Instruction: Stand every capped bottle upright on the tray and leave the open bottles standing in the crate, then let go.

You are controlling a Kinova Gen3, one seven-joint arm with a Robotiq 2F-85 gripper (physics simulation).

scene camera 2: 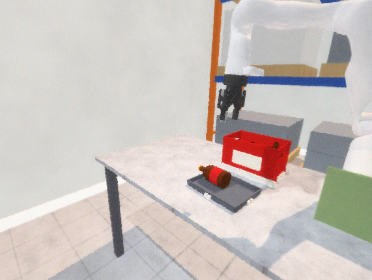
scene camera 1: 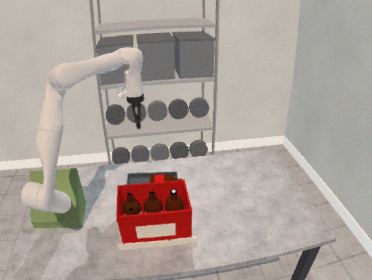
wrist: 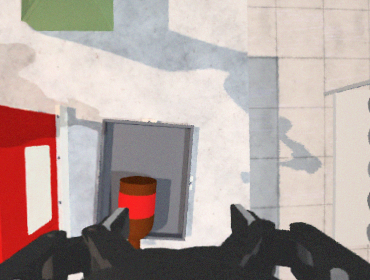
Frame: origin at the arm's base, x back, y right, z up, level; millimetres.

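Seen in the pictures: gripper, fingertip midpoint: point(scene camera 2: 229, 120) point(scene camera 1: 138, 124) point(wrist: 180, 218); arm's base at its link origin: point(scene camera 2: 353, 190) point(scene camera 1: 61, 202).
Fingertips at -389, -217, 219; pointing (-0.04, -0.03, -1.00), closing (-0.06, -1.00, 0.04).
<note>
Pixels of each thing's middle, then the offset from my fingertips to it, as dx, dy, dz. "pt": a spot on its surface instead. Level surfaces: height alone.
- brown bottle with a red label, body centre: point(wrist: 136, 217) point(scene camera 2: 212, 173) point(scene camera 1: 166, 182) -101, +92, -275
- dark grey tray at a spot on its surface: point(wrist: 145, 145) pt +44, +64, -312
- red crate at the middle of its body: point(scene camera 1: 154, 213) point(scene camera 2: 254, 154) -4, +344, -229
- table at its surface level: dz -317
A brown bottle with a red label point(scene camera 1: 159, 178) point(scene camera 2: 216, 176) point(wrist: 137, 205) lies on its side on the dark grey tray point(scene camera 1: 137, 178) point(scene camera 2: 235, 202) point(wrist: 145, 145); its yellow cap points over the rim in the scene camera 2 view. The red crate point(scene camera 1: 127, 231) point(scene camera 2: 272, 168) point(wrist: 11, 200) stands beside the tray. In it stand brown bottles: a left one point(scene camera 1: 131, 205), a middle one point(scene camera 1: 153, 205) with dark mouths, and a right one point(scene camera 1: 174, 202) with a white spot at its top. The crate walls hide their lower parts. My gripper point(scene camera 1: 138, 125) point(scene camera 2: 229, 119) point(wrist: 180, 218) is open and empty, high above the table.
A green block point(scene camera 1: 75, 200) point(scene camera 2: 345, 200) point(wrist: 67, 15) stands at the arm's base. The table point(scene camera 1: 250, 200) point(scene camera 2: 150, 155) ends in a straight edge beyond the tray. A grey shelf rack point(scene camera 1: 215, 100) with boxes and round items stands behind it. A pale strip lies under the crate.
</note>
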